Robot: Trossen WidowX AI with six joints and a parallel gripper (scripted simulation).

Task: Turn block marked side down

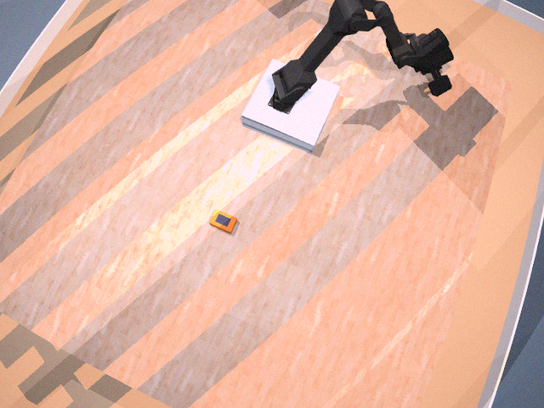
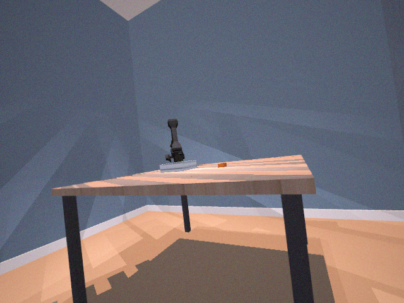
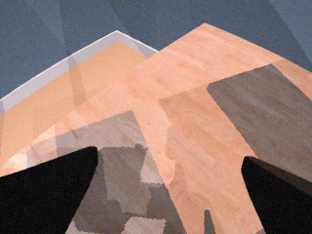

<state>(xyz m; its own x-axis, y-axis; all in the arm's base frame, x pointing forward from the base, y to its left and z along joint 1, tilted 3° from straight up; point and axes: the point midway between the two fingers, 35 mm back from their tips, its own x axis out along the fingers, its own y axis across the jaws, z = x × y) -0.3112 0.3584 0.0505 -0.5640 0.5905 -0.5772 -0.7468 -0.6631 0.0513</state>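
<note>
Now: gripper tip 690 mm short of the orange block, 380 mm to the left of it and 40 mm above it.
</note>
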